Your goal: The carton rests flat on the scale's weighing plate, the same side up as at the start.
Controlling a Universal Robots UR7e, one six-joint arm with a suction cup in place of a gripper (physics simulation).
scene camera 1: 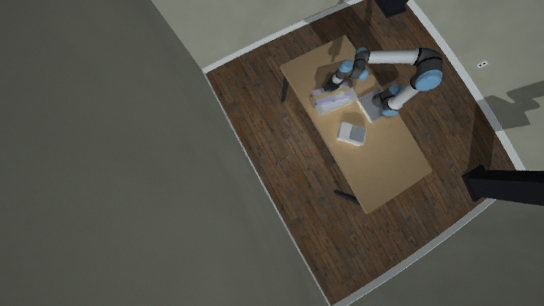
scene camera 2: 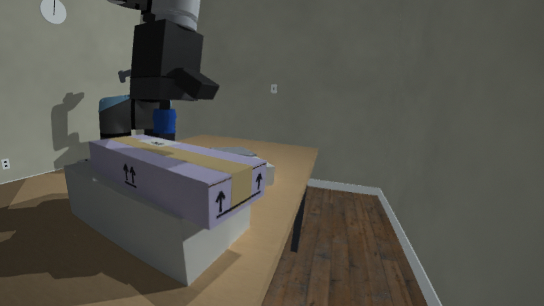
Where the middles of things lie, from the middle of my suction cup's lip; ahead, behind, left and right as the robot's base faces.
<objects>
The lilac carton point(scene camera 2: 205, 186) is 8 cm below my suction cup, 3 cm to the left of it and 3 cm behind it. From my suction cup the other things lie so: large pale grey box point(scene camera 2: 182, 250): 16 cm below, 10 cm behind, 5 cm to the left.
</objects>
